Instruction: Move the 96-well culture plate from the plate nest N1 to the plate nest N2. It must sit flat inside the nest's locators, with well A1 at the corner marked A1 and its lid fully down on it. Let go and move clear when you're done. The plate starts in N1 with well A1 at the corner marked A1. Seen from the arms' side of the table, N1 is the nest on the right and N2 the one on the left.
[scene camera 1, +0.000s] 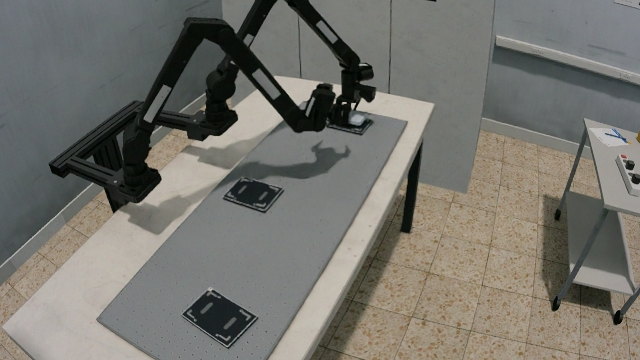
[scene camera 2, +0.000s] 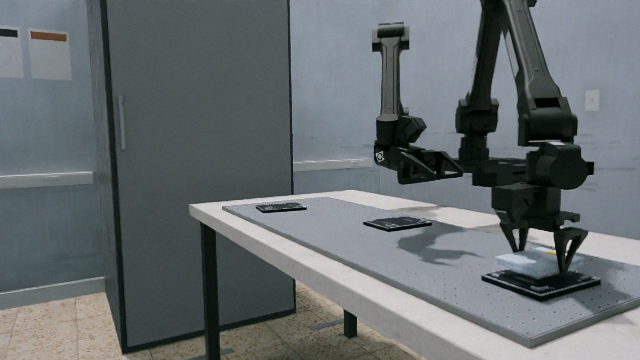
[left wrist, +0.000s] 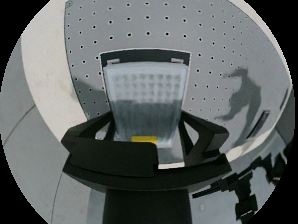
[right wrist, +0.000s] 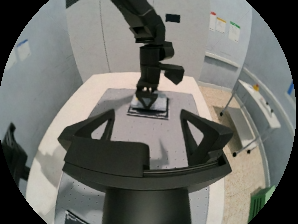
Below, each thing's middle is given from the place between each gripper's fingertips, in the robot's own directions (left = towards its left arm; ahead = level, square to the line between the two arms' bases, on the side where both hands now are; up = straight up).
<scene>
My left hand is right at the 96-well plate (scene camera 2: 538, 260). The rest, counted from my left hand: plate nest (scene camera 1: 250, 195) (540 mm to the right, 70 mm behind, 30 mm below).
Right now my right hand (scene camera 2: 449, 175) is 200 mm to the right of the 96-well plate, 140 mm above it and 40 mm past it. From my right hand the other things lie so: plate nest (340 mm to the right, 180 mm below, 110 mm behind).
</scene>
